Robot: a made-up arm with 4 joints.
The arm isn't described. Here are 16 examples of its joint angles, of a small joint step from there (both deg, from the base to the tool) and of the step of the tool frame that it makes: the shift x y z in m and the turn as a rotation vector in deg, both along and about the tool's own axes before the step.
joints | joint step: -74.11 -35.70 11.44 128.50 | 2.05 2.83 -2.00 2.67
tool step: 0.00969 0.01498 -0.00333 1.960 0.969 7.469
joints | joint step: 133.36 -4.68 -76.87 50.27 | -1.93 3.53 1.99 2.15
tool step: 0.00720 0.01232 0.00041 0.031 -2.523 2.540
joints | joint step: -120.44 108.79 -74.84 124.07 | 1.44 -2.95 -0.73 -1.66
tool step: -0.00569 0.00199 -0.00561 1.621 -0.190 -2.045
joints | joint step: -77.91 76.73 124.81 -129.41 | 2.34 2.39 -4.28 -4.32
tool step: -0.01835 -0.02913 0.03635 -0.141 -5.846 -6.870
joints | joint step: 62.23 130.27 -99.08 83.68 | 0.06 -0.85 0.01 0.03
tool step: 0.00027 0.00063 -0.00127 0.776 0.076 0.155
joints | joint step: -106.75 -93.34 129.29 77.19 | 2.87 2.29 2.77 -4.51
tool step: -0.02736 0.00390 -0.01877 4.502 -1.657 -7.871
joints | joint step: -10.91 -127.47 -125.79 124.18 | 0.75 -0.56 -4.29 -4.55
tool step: -0.02443 -0.00170 -0.00374 2.141 3.722 -4.665
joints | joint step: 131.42 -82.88 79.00 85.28 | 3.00 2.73 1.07 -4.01
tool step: -0.00995 0.00421 -0.02015 5.722 -0.402 -2.966
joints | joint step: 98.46 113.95 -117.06 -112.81 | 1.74 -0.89 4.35 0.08
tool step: -0.00929 -0.01051 -0.01868 -0.972 4.309 -0.278
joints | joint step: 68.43 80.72 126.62 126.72 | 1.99 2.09 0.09 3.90
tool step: 0.02477 0.00981 0.01000 2.499 -2.115 1.463
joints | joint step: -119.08 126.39 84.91 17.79 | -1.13 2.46 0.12 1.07
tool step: 0.00490 0.00220 -0.00386 0.530 1.220 1.187
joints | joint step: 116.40 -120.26 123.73 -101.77 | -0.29 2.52 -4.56 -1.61
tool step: -0.00510 -0.01182 0.02585 -0.865 -4.865 -2.773
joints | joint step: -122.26 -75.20 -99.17 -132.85 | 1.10 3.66 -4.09 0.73
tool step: 0.00115 0.00736 -0.02190 6.205 0.140 -0.197
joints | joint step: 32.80 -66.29 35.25 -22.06 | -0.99 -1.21 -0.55 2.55
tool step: 0.00104 0.00147 0.00265 -0.067 -1.374 0.747
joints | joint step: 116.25 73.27 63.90 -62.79 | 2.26 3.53 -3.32 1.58
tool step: 0.02432 -0.00800 0.05056 -6.083 -0.523 4.276
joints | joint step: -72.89 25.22 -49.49 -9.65 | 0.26 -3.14 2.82 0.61
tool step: -0.00914 0.00627 -0.01403 2.434 2.572 -1.314
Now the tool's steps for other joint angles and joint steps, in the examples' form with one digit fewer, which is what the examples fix.
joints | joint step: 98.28 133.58 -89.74 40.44 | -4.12 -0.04 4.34 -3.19
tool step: 0.0045 -0.0085 -0.0139 5.99 0.52 -3.36
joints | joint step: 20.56 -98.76 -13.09 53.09 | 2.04 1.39 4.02 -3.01
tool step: 0.0111 0.0017 -0.0074 1.98 -3.56 0.36
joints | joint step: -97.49 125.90 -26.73 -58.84 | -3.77 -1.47 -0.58 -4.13
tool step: -0.0429 0.0038 0.0182 -2.36 0.65 -8.80
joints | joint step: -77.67 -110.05 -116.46 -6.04 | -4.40 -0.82 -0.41 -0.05
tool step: 0.0093 0.0074 -0.0120 -0.90 4.60 2.29
